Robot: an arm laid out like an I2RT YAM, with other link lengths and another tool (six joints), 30 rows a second.
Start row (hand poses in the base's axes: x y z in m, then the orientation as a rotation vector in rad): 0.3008 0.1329 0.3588 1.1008 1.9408 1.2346
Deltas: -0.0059 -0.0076 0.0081 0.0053 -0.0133 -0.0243; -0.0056 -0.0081 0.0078 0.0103 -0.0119 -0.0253; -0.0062 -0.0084 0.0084 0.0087 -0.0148 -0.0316; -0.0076 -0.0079 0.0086 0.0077 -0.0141 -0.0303; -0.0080 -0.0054 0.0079 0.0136 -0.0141 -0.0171; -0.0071 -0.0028 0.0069 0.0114 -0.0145 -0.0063; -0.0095 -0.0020 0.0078 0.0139 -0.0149 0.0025; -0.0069 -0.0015 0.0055 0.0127 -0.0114 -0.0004; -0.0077 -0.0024 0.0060 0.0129 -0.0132 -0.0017; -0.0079 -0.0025 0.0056 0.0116 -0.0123 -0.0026; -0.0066 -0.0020 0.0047 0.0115 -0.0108 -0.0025; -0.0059 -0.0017 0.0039 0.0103 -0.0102 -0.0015; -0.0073 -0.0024 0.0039 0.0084 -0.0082 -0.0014; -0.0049 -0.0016 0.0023 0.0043 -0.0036 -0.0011; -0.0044 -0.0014 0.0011 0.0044 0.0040 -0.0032; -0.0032 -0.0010 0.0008 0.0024 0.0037 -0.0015
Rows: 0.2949 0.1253 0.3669 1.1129 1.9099 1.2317; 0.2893 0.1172 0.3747 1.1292 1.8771 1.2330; 0.2831 0.1088 0.3831 1.1470 1.8378 1.2299; 0.2755 0.1009 0.3917 1.1634 1.8004 1.2260; 0.2675 0.0955 0.3996 1.1726 1.7709 1.2355; 0.2604 0.0927 0.4065 1.1720 1.7505 1.2490; 0.2509 0.0907 0.4143 1.1659 1.7355 1.2702; 0.2440 0.0892 0.4198 1.1640 1.7212 1.2870; 0.2363 0.0868 0.4258 1.1616 1.7044 1.3038; 0.2284 0.0843 0.4314 1.1598 1.6881 1.3183; 0.2218 0.0823 0.4361 1.1590 1.6729 1.3321; 0.2159 0.0806 0.4400 1.1573 1.6594 1.3450; 0.2086 0.0782 0.4439 1.1561 1.6483 1.3553; 0.2037 0.0766 0.4462 1.1562 1.6427 1.3601; 0.1993 0.0752 0.4473 1.1643 1.6408 1.3609; 0.1961 0.0742 0.4481 1.1699 1.6410 1.3609
